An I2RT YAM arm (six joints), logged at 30 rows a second.
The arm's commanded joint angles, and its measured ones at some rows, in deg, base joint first. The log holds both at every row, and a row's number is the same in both.
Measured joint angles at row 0:
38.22, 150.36, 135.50, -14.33, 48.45, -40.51
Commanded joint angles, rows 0 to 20:
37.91, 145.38, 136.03, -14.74, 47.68, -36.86
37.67, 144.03, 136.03, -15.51, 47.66, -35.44
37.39, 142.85, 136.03, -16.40, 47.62, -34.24
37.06, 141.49, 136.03, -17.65, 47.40, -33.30
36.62, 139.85, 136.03, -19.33, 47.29, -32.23
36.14, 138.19, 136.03, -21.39, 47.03, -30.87
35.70, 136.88, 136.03, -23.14, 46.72, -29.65
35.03, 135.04, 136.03, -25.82, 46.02, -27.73
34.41, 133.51, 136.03, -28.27, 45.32, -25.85
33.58, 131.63, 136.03, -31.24, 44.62, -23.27
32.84, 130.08, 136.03, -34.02, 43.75, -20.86
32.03, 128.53, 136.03, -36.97, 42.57, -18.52
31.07, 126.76, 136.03, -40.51, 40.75, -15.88
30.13, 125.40, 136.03, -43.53, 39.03, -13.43
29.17, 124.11, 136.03, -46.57, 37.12, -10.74
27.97, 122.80, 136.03, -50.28, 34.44, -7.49
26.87, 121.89, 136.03, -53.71, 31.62, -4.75
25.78, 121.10, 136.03, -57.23, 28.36, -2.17
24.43, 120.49, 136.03, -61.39, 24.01, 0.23
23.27, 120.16, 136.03, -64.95, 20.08, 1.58
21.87, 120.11, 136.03, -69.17, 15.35, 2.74
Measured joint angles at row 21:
24.21, 120.62, 135.90, -64.31, 30.13, -7.18
